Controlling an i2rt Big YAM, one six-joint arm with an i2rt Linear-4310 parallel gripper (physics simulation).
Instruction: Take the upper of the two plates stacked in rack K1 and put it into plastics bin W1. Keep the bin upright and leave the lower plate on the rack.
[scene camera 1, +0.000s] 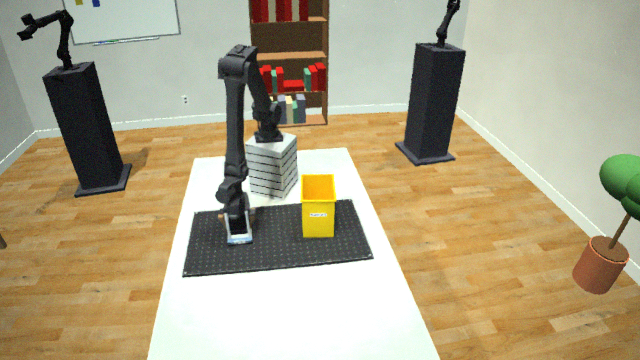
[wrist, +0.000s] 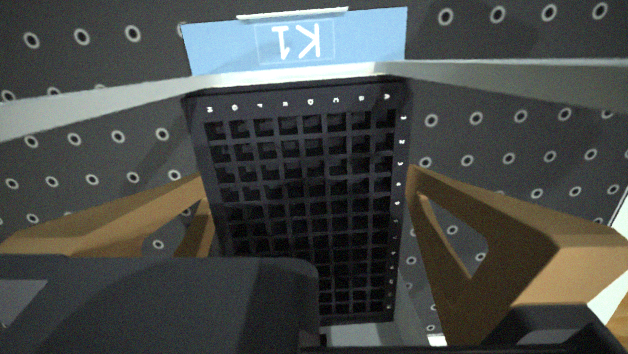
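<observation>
The upper plate (wrist: 312, 177), black with a grid of square wells, lies in rack K1 (scene camera 1: 240, 238) (wrist: 300, 75), whose pale rails run around it and whose blue label (wrist: 225, 47) faces front. The lower plate cannot be told apart beneath it. My gripper (scene camera 1: 237, 215) (wrist: 314, 175) is open over the rack, pointing down. In the wrist view its tan fingers stand on either side of the upper plate, close to its long edges; contact cannot be told. Bin W1 (scene camera 1: 318, 222), yellow and open-topped, stands upright to the right of the rack in the scene view.
Rack and bin stand on a black perforated board (scene camera 1: 280, 252) on a white table (scene camera 1: 290, 310). The arm's grey striped pedestal (scene camera 1: 272, 170) stands behind the board. Two dark pillars (scene camera 1: 85, 130) (scene camera 1: 432, 100) with other arms stand on the floor beyond the table.
</observation>
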